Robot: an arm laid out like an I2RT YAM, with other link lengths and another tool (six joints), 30 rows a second.
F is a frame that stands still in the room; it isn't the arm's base.
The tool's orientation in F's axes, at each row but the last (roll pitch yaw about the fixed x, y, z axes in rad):
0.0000, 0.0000, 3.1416
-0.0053, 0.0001, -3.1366
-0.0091, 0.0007, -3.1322
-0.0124, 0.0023, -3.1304
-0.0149, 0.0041, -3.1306
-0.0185, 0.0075, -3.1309
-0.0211, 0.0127, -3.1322
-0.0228, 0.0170, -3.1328
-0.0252, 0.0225, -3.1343
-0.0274, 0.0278, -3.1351
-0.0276, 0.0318, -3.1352
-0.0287, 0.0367, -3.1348
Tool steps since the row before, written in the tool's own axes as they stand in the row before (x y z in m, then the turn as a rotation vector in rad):
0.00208, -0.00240, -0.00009, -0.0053, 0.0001, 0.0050
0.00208, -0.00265, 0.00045, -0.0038, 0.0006, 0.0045
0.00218, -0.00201, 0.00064, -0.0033, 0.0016, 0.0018
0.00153, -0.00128, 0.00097, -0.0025, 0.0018, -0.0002
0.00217, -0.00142, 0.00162, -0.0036, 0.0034, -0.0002
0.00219, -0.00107, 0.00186, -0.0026, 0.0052, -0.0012
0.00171, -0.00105, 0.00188, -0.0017, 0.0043, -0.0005
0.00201, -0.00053, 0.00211, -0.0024, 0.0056, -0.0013
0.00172, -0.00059, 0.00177, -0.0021, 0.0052, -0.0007
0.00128, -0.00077, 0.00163, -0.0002, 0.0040, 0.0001
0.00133, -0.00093, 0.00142, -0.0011, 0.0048, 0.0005
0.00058, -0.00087, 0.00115, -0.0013, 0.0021, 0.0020
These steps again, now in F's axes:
-0.00208, 0.00240, -0.00009, 0.0053, -0.0001, 0.0050
-0.00209, 0.00264, 0.00046, 0.0038, -0.0006, 0.0045
-0.00220, 0.00198, 0.00066, 0.0033, -0.0016, 0.0018
-0.00155, 0.00125, 0.00098, 0.0025, -0.0018, -0.0002
-0.00219, 0.00137, 0.00163, 0.0036, -0.0034, -0.0002
-0.00221, 0.00101, 0.00186, 0.0027, -0.0051, -0.0013
-0.00174, 0.00099, 0.00188, 0.0017, -0.0043, -0.0006
-0.00205, 0.00046, 0.00209, 0.0025, -0.0055, -0.0014
-0.00176, 0.00053, 0.00175, 0.0022, -0.0052, -0.0008
-0.00133, 0.00072, 0.00161, 0.0002, -0.0040, 0.0000
-0.00138, 0.00088, 0.00140, 0.0011, -0.0048, 0.0004
-0.00063, 0.00083, 0.00115, 0.0012, -0.0021, 0.0020

